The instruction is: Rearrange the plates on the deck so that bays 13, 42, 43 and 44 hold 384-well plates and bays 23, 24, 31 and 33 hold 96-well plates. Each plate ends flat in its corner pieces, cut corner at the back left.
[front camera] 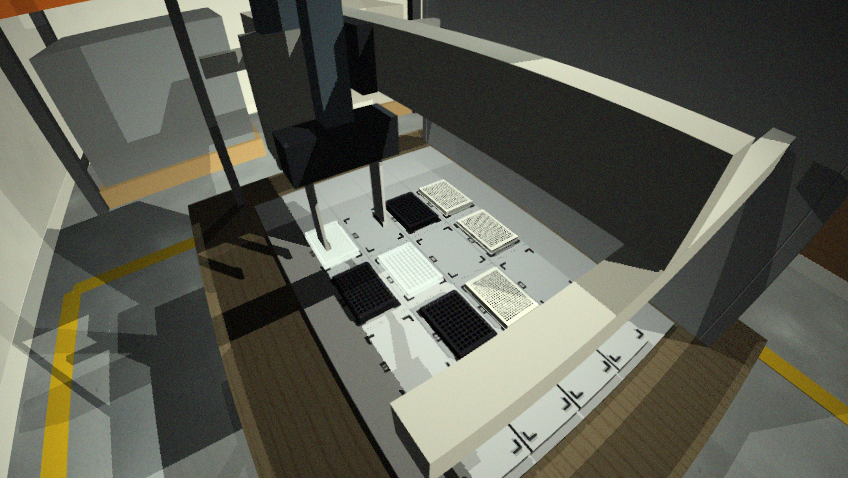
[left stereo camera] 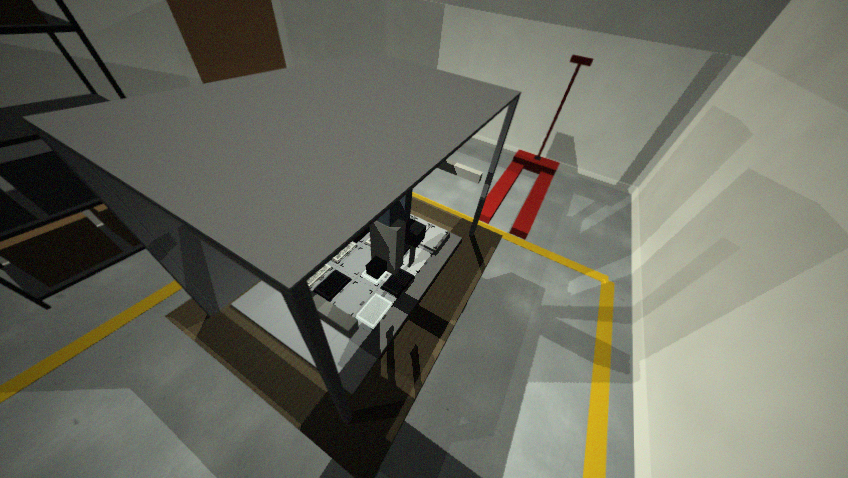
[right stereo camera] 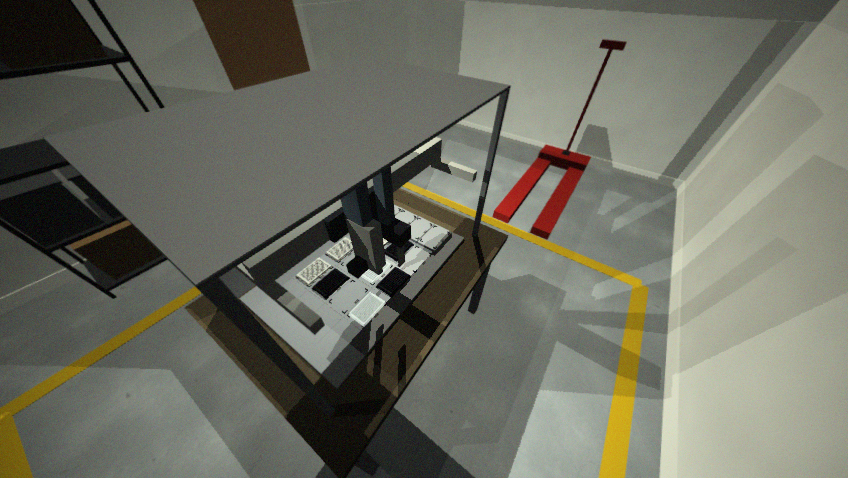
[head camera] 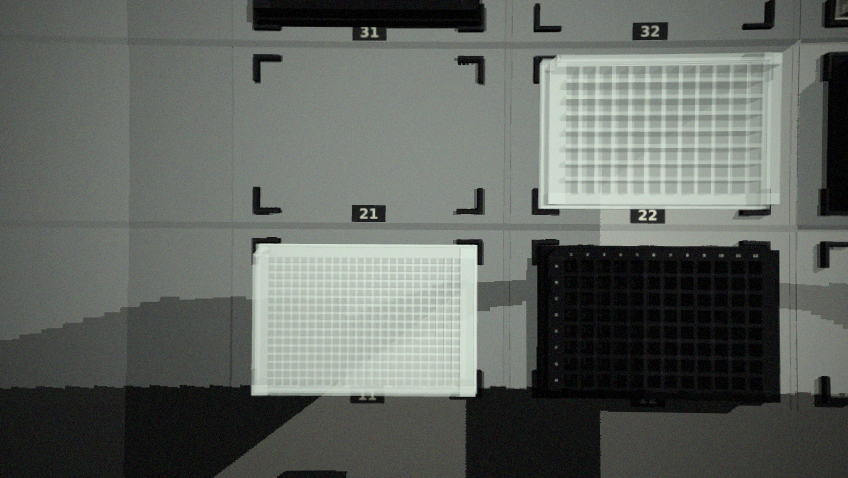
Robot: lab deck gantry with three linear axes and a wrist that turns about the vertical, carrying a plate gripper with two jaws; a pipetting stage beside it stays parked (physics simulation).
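Frame: origin at the robot's base, x ahead, y left, z up, level; millimetres.
Where they show: gripper, between the fingertips: (front camera: 353, 232) (right stereo camera: 391, 258); robot's base, origin of its link: (front camera: 304, 237) (left stereo camera: 373, 329) (right stereo camera: 364, 327) (head camera: 258, 389).
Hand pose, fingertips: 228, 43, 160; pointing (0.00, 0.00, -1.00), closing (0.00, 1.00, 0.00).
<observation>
Things, the pixels of their top centre, and the offset from my fingertips, as dx, dy, dz. "spot": a spot on its surface instead.
- white 384-well plate, centre of its top: (head camera: 364, 321) (front camera: 330, 241) (left stereo camera: 374, 309) (right stereo camera: 367, 307) -164, +0, -146
- black 96-well plate, centre of its top: (head camera: 661, 324) (front camera: 363, 287) (left stereo camera: 398, 280) (right stereo camera: 393, 279) +0, +0, -146
- white 96-well plate, centre of its top: (head camera: 663, 129) (front camera: 409, 265) (left stereo camera: 377, 269) (right stereo camera: 375, 268) +0, +107, -146
- bay 23, a spot on its surface: (front camera: 457, 323) spot: +166, +105, -152
- bay 31, a spot on its surface: (head camera: 368, 13) spot: -163, +173, -150
- bay 33, a spot on its surface: (front camera: 501, 296) spot: +168, +211, -147
- bay 41, a spot on its surface: (front camera: 445, 195) spot: -160, +320, -146
- bay 42, a spot on its surface: (front camera: 486, 231) spot: +5, +316, -149
The gripper (front camera: 354, 234) is open and empty, raised above the deck; in the front view its jaws show before bays 11 and 21. A white 384-well plate (front camera: 341, 240) (head camera: 363, 320) sits in bay 11, a black 96-well plate (front camera: 365, 290) (head camera: 659, 323) in bay 12, a white 96-well plate (front camera: 410, 267) (head camera: 662, 130) in bay 22, looking slightly askew. Black plates stand in bay 23 (front camera: 457, 323) and bay 31 (front camera: 412, 211) (head camera: 368, 13). Beige plates stand in bay 33 (front camera: 501, 296), bay 41 (front camera: 445, 195) and bay 42 (front camera: 486, 231). Bays 13, 21 and 32 are vacant.
A beige beam (front camera: 504, 356) crosses the front view and hides bays 14 and 24. The parked pipetting stage (front camera: 276, 89) stands behind the gripper there. In the stereo views, a large grey canopy (left stereo camera: 267, 148) (right stereo camera: 285, 148) partly hides the deck.
</observation>
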